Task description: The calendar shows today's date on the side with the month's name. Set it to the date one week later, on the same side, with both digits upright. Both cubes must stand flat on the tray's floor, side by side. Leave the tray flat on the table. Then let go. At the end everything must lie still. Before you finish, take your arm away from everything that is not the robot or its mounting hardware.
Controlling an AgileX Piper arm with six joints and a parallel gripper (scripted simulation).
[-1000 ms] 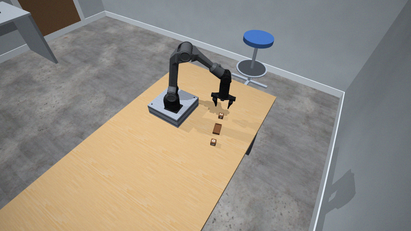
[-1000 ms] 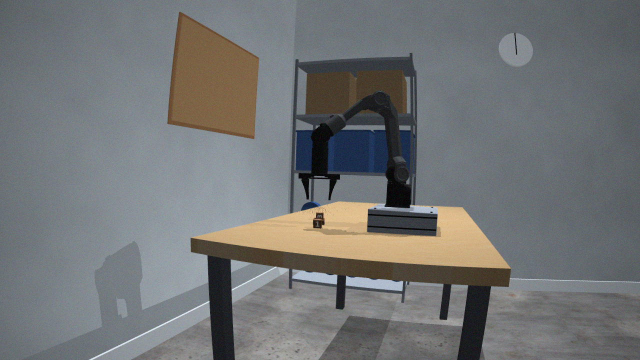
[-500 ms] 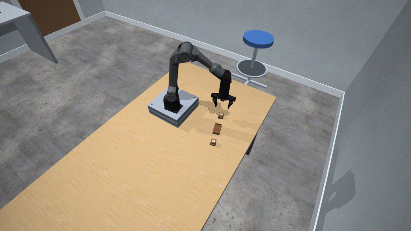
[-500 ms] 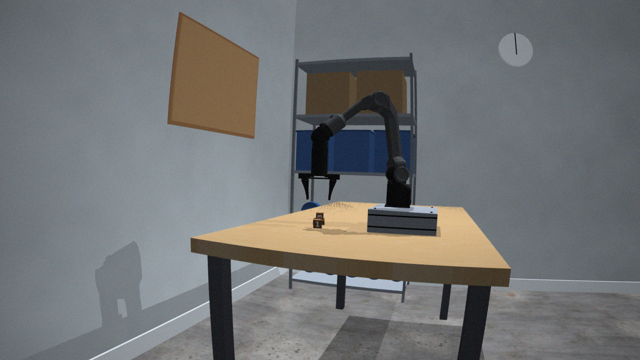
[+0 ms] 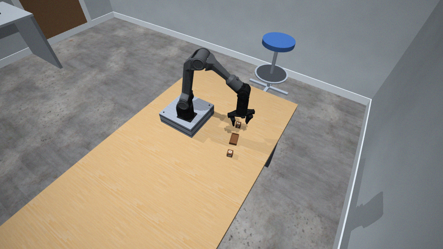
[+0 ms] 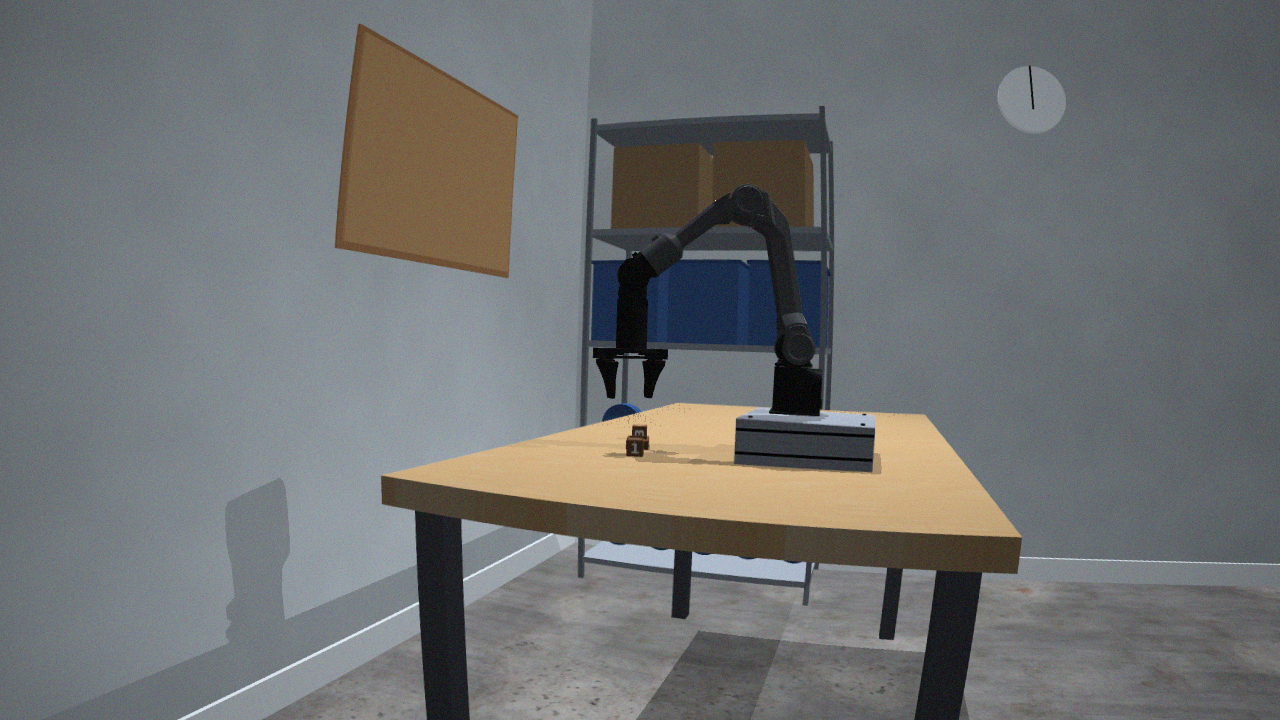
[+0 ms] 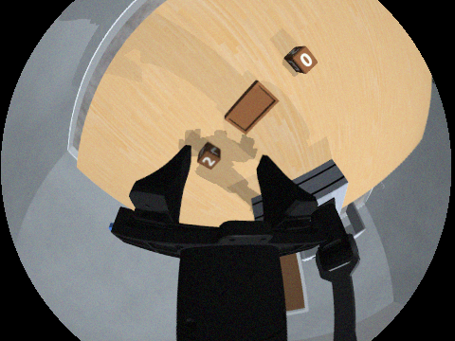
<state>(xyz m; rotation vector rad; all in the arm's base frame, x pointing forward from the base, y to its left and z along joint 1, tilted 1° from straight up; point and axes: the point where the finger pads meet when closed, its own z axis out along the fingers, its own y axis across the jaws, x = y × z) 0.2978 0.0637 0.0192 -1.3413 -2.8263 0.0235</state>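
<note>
Right now my hand is 15 cm to the left of the brown digit cube, 9 cm above it and 1 cm short of it. From my hand the other things lie so: brown tray 9 cm below, 4 cm to the right, 1 cm behind.
</note>
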